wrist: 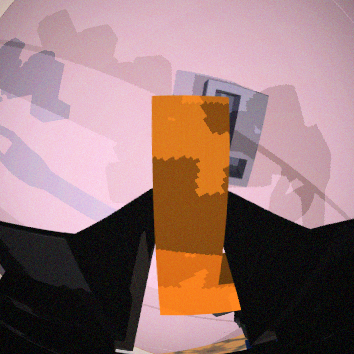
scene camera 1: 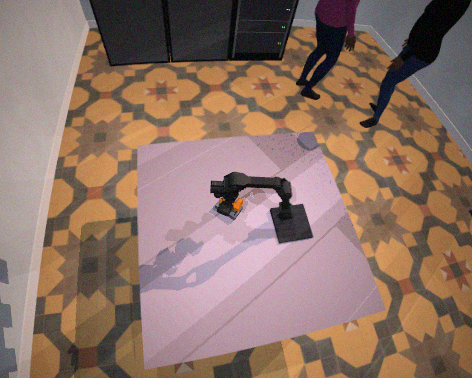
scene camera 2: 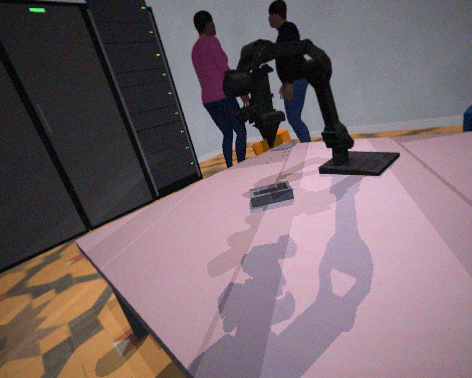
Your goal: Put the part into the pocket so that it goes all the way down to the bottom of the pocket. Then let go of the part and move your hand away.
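Places are measured from the arm's base along level axes (x ahead, y left, z up), in millimetres.
Pixels of known places: gripper, fingertip midpoint: (wrist: 186,195) (scene camera 1: 228,205) (scene camera 2: 269,146); arm's base, origin of the base link: (scene camera 1: 283,215) (scene camera 2: 340,162).
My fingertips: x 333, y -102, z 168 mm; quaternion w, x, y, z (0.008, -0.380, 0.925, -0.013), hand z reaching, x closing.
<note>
Ahead of a thing's pixels: the offset from my fingertips to its middle. Level surfaces: height alone.
The orange part {dx -16, dy -6, dz +12 mm} (scene camera 1: 237,204) (scene camera 2: 283,136) (wrist: 190,210) is a long bar held crosswise between the fingers of my gripper (scene camera 1: 229,204) (scene camera 2: 271,144) (wrist: 186,195). The gripper is shut on it and holds it well above the table. The grey block with the pocket {dx -41, dy -57, dz -174 mm} (scene camera 1: 233,216) (scene camera 2: 271,198) (wrist: 254,145) lies flat on the table below. In the wrist view the block shows beyond the part and to its right, turned slightly against it. The part hides the block's left side and some of the pocket. In the second scene view the part is clear of the block, with a large gap.
The pink table top {dz -192 mm} (scene camera 1: 200,310) (scene camera 2: 425,280) (wrist: 65,165) carries the arm's dark base plate (scene camera 1: 292,232) (scene camera 2: 357,164), to the right of the block in both scene views. Arm shadows cross the table. Dark cabinets (scene camera 1: 200,30) (scene camera 2: 45,125) and two standing people are beyond the table.
</note>
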